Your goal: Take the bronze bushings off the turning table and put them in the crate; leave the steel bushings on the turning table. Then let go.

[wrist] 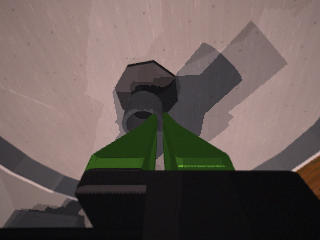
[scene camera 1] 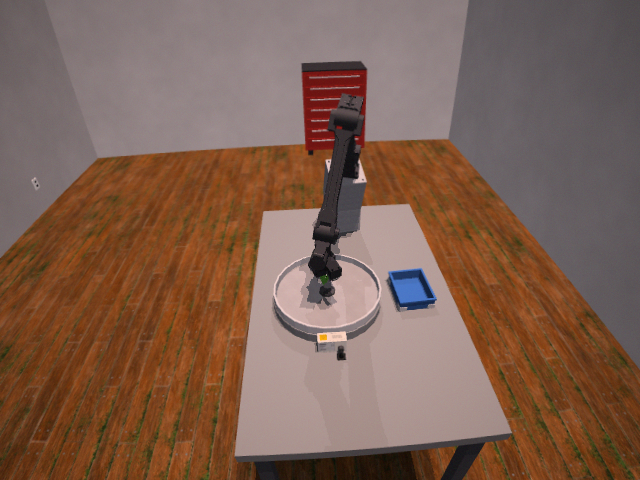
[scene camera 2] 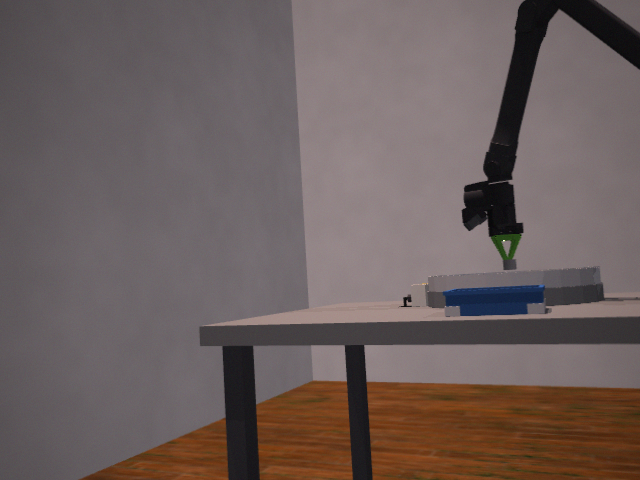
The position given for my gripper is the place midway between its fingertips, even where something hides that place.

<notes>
I see my gripper (scene camera 2: 508,263), a steel bushing (wrist: 141,101), a turning table (scene camera 1: 300,294) and a blue crate (scene camera 1: 412,284).
My gripper is seen too in the wrist view (wrist: 160,119). The turning table is seen too in the wrist view (wrist: 237,81).
</notes>
